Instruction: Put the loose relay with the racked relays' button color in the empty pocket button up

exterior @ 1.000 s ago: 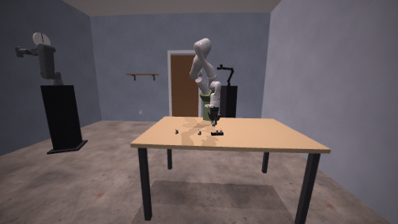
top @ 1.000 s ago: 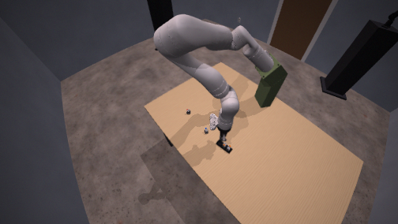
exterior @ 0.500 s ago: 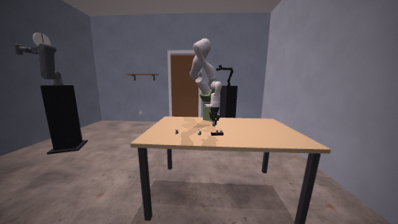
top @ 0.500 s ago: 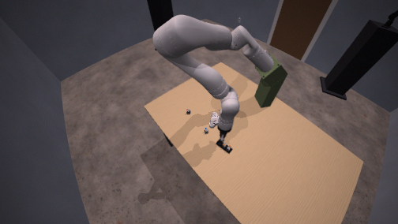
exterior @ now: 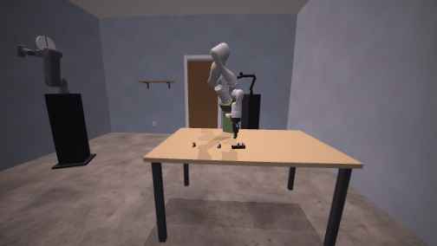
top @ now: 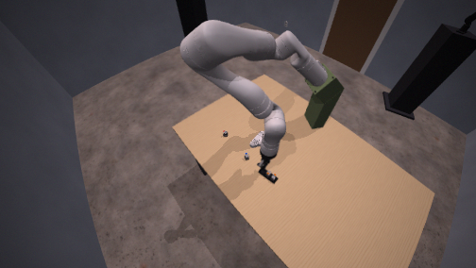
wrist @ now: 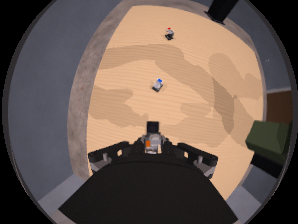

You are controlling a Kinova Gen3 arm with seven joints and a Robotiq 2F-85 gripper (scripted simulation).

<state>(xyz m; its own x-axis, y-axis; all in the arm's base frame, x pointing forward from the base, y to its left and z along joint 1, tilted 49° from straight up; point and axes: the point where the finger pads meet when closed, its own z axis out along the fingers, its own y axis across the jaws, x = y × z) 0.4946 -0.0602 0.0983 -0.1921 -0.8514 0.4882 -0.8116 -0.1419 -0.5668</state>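
The rack is 10 cm below my hand, 3 cm to the left of it and 1 cm ahead of it.
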